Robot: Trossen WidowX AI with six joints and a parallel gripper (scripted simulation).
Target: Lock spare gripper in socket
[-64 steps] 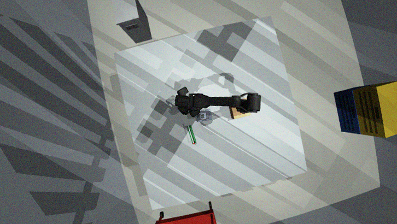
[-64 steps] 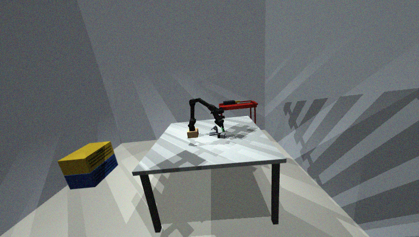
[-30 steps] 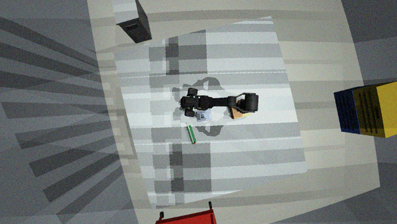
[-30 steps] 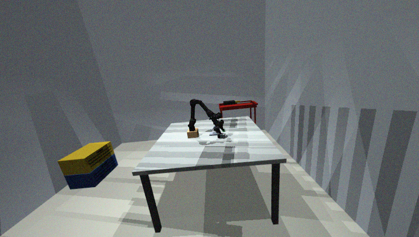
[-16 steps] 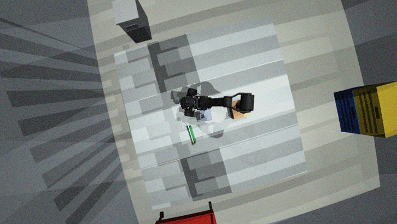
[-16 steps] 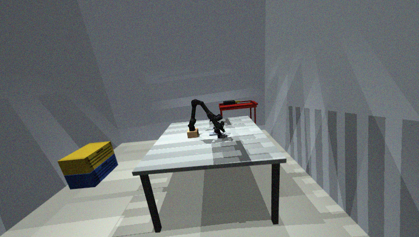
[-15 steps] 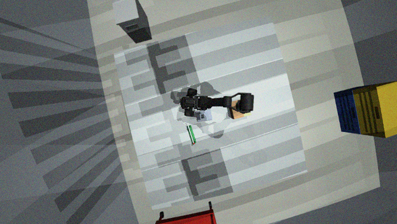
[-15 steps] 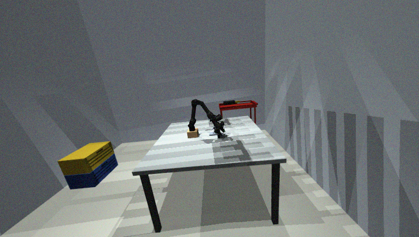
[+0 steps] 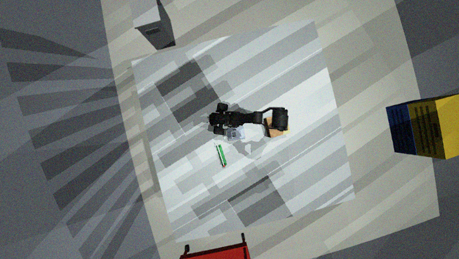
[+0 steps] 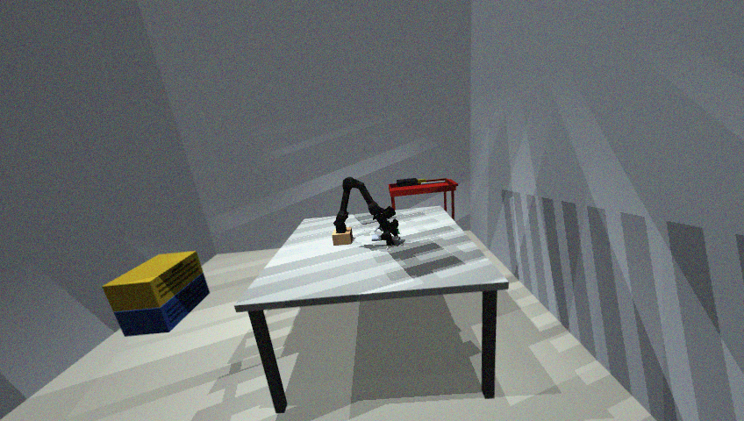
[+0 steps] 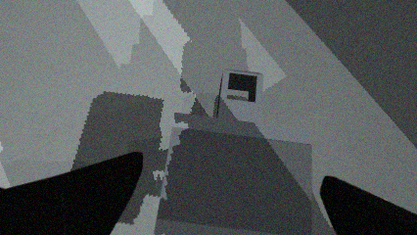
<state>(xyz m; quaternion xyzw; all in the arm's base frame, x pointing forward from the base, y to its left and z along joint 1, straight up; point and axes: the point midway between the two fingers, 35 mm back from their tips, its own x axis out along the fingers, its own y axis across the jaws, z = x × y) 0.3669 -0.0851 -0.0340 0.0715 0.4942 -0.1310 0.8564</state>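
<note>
Now: the spare gripper 10 mm behind my gripper tip. Also, from my gripper tip: green part (250 mm to the left); grey mount (120 mm to the left, 100 mm behind, 30 mm above).
</note>
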